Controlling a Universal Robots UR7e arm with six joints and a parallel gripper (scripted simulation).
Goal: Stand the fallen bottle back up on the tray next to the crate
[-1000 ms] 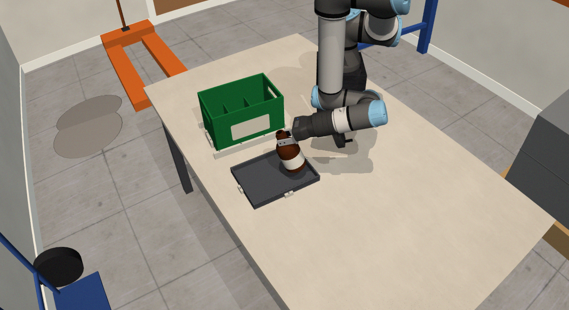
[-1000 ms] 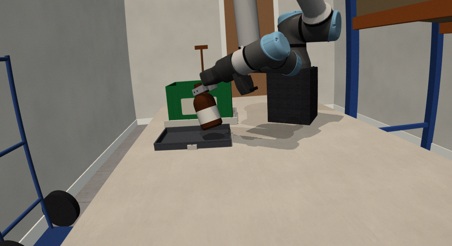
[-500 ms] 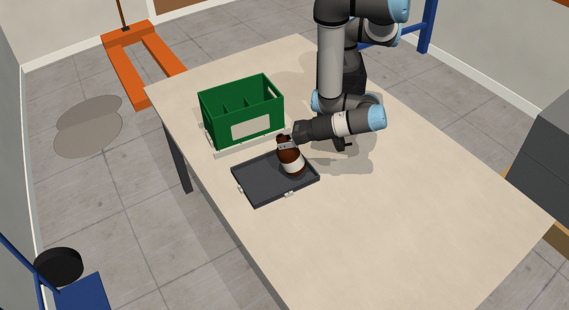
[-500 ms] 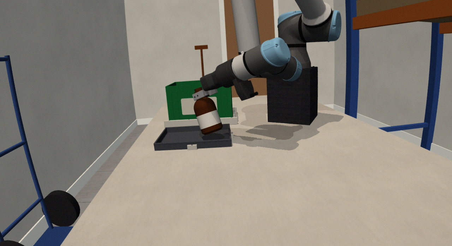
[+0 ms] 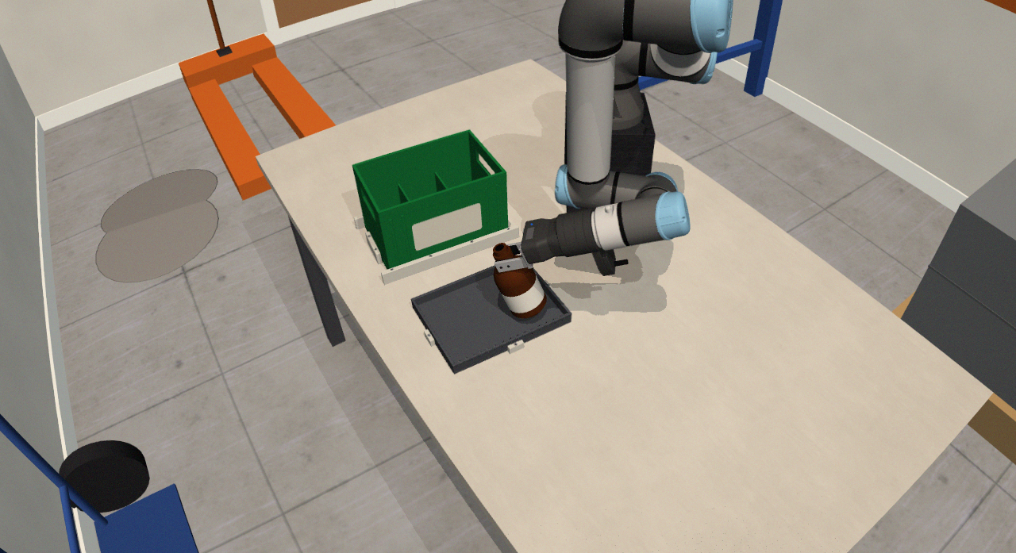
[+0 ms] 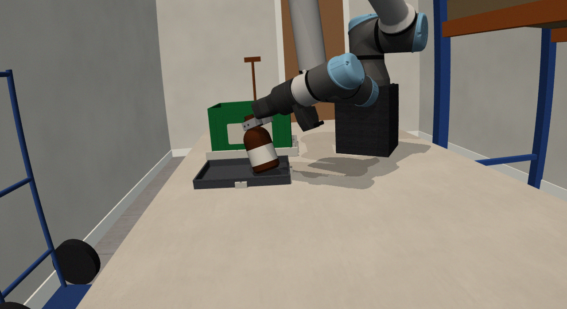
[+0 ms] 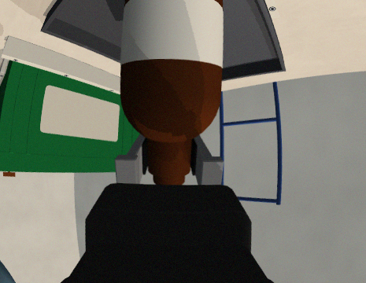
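Now: the brown bottle 1 cm behind my hand, 1 cm to the left of it and 5 cm below it. Also, from my hand: green crate 4 cm behind, 29 cm to the right, 6 cm below; tray 3 cm ahead, 2 cm to the right, 13 cm below.
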